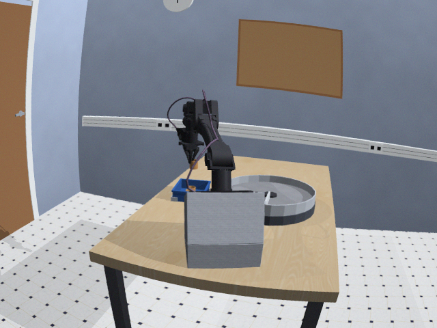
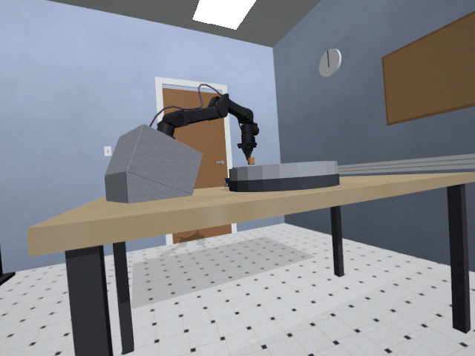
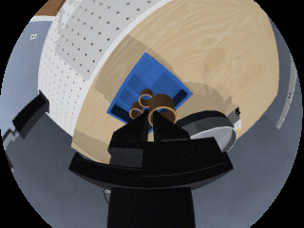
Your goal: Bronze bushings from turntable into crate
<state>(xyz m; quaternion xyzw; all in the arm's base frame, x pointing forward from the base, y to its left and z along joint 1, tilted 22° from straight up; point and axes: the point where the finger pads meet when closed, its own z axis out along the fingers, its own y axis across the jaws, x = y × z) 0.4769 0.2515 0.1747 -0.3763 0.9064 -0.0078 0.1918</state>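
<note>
Right now my hand is 130 mm above the blue crate, 30 mm past it and 20 mm to the left of it. Also, from my hand: grey turntable: 380 mm to the right, 100 mm below, 50 mm behind.
</note>
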